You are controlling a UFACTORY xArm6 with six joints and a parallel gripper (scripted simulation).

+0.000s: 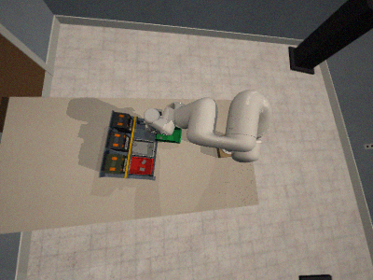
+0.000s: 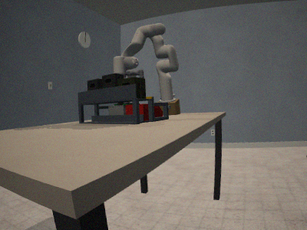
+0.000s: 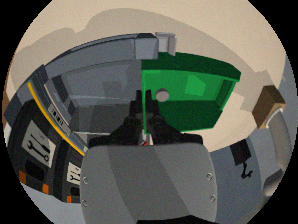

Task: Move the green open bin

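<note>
The green open bin is 80 mm behind my hand and 40 mm below it. The rest, counted from my hand: yellow strip 130 mm ahead, 110 mm to the left, 20 mm above; then red bin 80 mm ahead, 220 mm to the left, 50 mm below; then grey bin 80 mm ahead, 110 mm to the left, 50 mm below.
</note>
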